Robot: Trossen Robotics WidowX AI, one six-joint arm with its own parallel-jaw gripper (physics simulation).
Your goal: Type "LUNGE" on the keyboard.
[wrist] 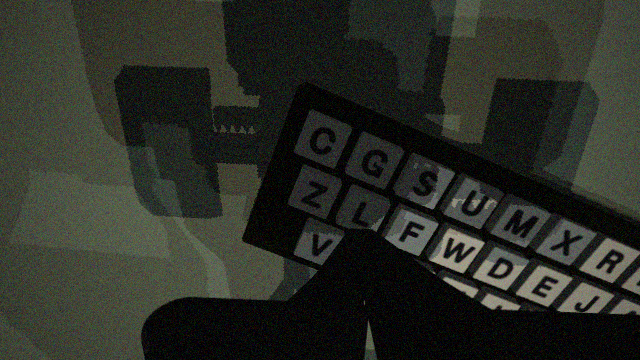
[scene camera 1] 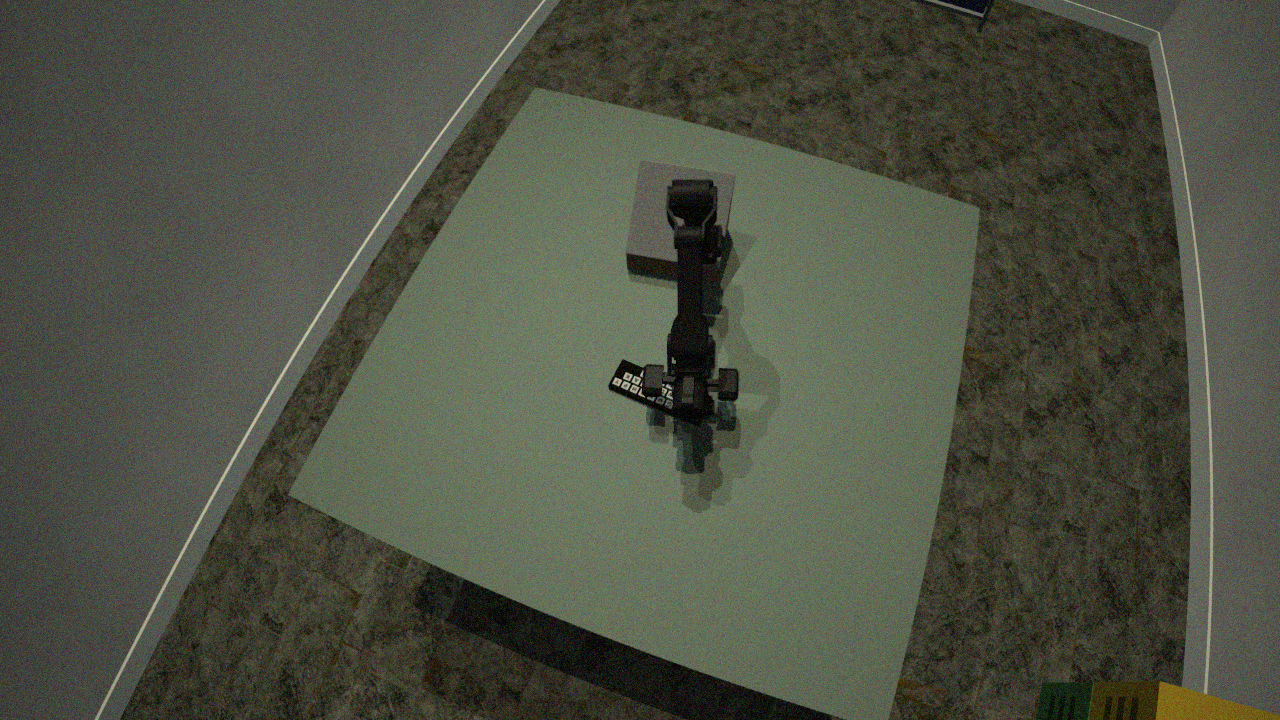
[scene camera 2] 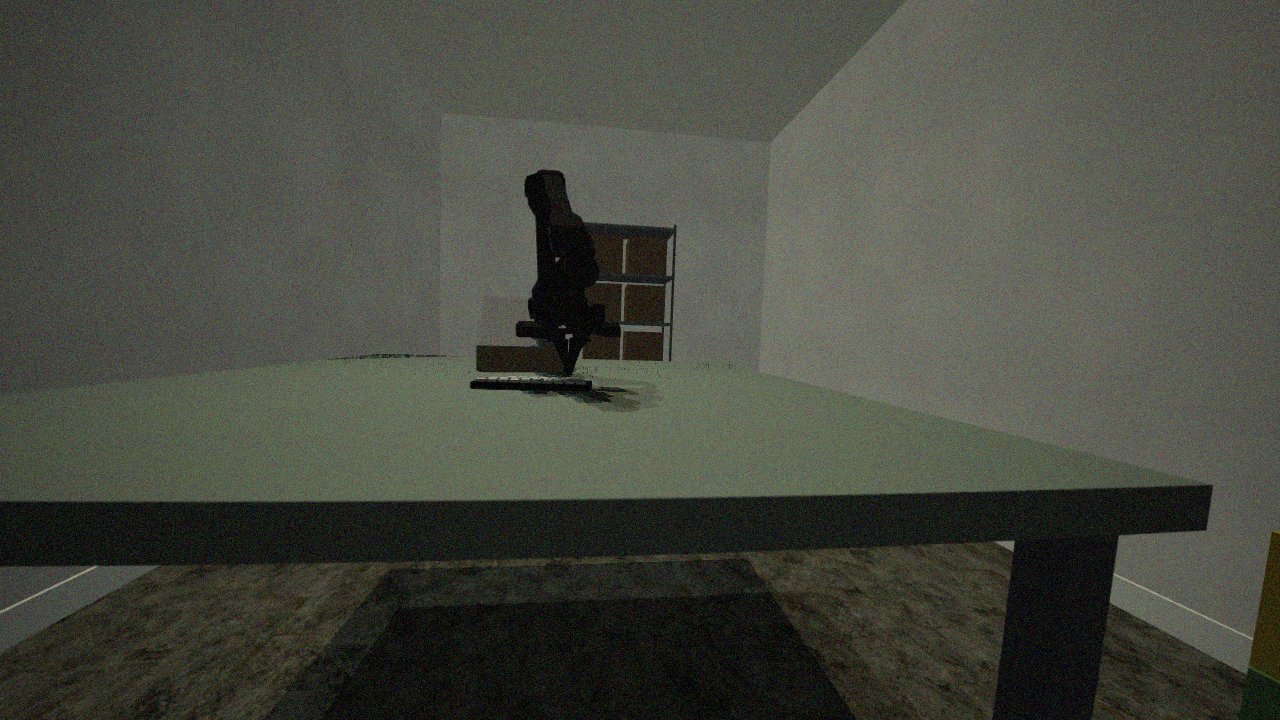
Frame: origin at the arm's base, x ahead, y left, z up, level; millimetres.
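Seen in the pictures: gripper, fingertip midpoint: (wrist: pixel 359 240) (scene camera 2: pixel 568 375).
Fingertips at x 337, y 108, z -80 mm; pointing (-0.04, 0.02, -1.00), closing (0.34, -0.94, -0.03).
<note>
A point is followed by its place in that frame.
The black keyboard (scene camera 1: pixel 623 367) @[x 324, y -50, z -92 mm] (scene camera 2: pixel 529 385) @[x 378, y 44, z -95 mm] (wrist: pixel 272 220) @[x 325, y 141, z -92 mm] lies flat and slanted on the table, with pale lettered keys. My gripper (scene camera 2: pixel 569 372) @[x 337, y 109, z -80 mm] (wrist: pixel 359 240) @[x 337, y 109, z -80 mm] is shut and empty, pointing down. In scene camera 2 its tip shows slightly above the keyboard's top, near its right end. In the wrist view the tip overlaps the lower edge of the L key (wrist: pixel 359 207) @[x 346, y 112, z -87 mm]. The G key (wrist: pixel 374 161) @[x 365, y 114, z -87 mm] is above L, the U key (wrist: pixel 474 201) @[x 365, y 74, z -87 mm] is farther right, and the E key (wrist: pixel 544 286) @[x 343, y 29, z -87 mm] is at lower right. The fingers hide much of the bottom row; N cannot be read.
The grey-green table (scene camera 1: pixel 501 313) @[x 307, y -368, z -104 mm] (scene camera 2: pixel 268 447) @[x 745, y -100, z -104 mm] carries a flat block (scene camera 1: pixel 653 214) @[x 0, y -121, z 21 mm] (scene camera 2: pixel 505 358) @[x 66, y -86, z -72 mm] under the arm's base. Shadows fall over the keys and table. A shelf rack (scene camera 2: pixel 673 295) with brown boxes stands behind the table. A yellow object (scene camera 1: pixel 1199 702) shows at lower right.
</note>
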